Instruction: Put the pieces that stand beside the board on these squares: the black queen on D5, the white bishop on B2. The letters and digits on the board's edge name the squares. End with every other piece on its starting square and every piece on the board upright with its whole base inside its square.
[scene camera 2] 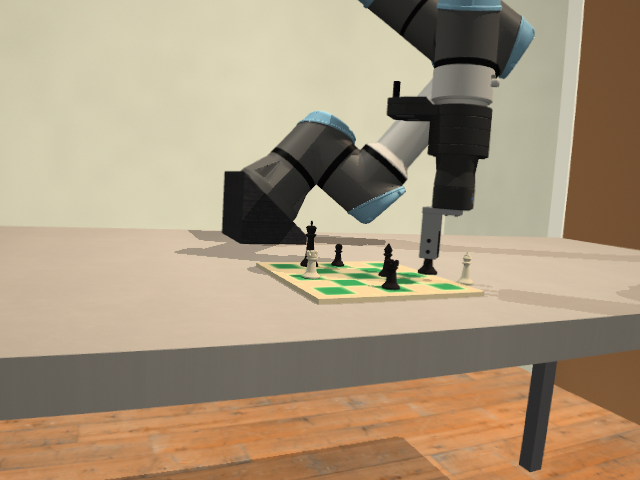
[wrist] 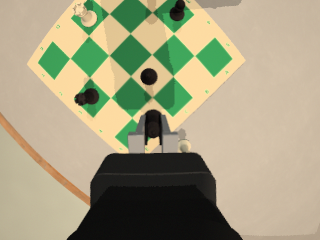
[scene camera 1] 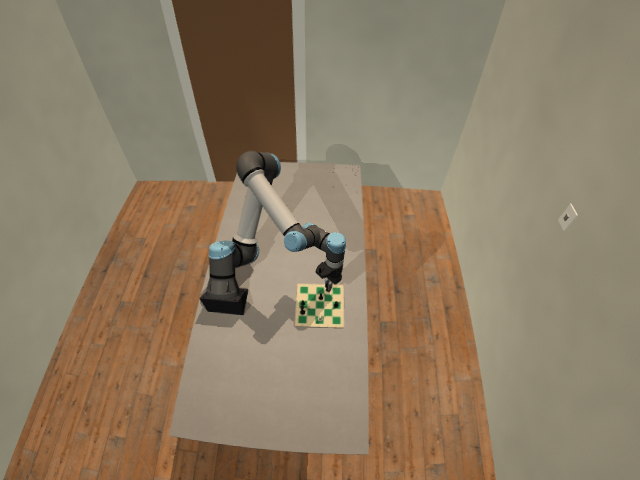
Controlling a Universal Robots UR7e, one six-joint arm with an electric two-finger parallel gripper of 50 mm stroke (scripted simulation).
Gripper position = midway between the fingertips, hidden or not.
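You can see the gripper (scene camera 2: 428,257) here, and the wrist view's got the gripper as well (wrist: 153,123).
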